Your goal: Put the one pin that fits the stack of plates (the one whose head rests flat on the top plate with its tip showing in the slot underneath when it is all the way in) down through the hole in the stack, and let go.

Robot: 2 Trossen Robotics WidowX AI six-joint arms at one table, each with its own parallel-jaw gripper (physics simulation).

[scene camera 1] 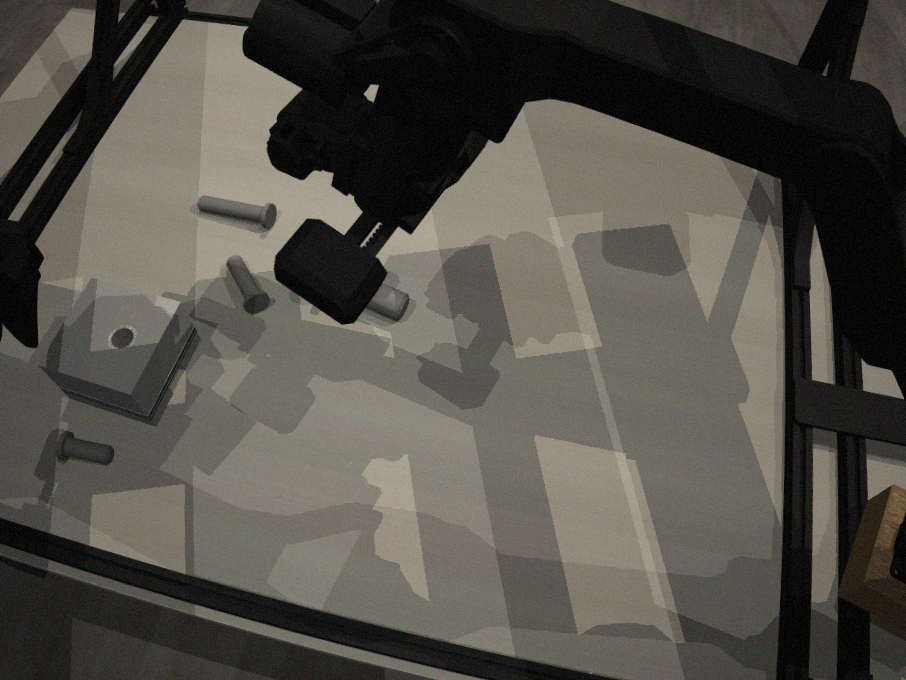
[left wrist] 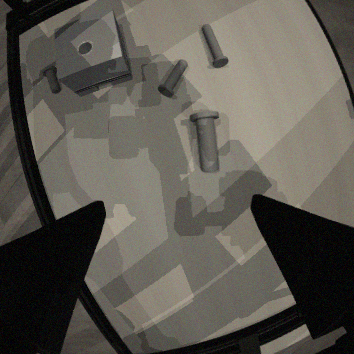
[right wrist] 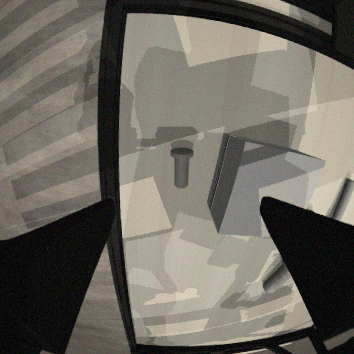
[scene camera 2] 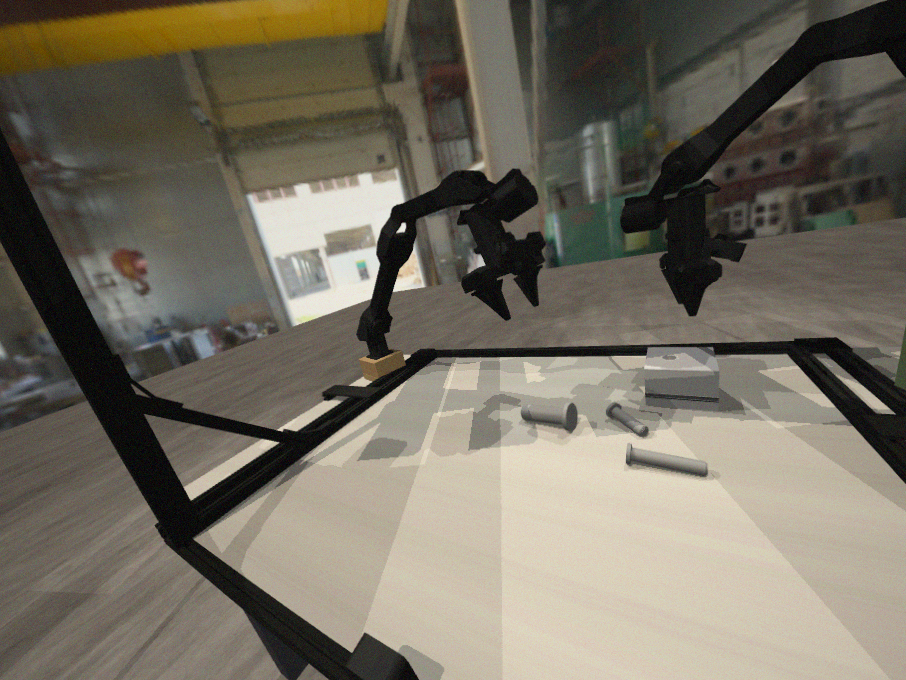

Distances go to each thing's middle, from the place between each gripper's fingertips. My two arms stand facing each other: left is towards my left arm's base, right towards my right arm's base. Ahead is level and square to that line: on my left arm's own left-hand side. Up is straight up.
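Stack of plates [scene camera 1: 118, 349] seen: from my left hand, 24 cm to the right, 8 cm ahead, 15 cm below.
From my right hand, the plates: 1 cm to the left, 9 cm below, 10 cm behind.
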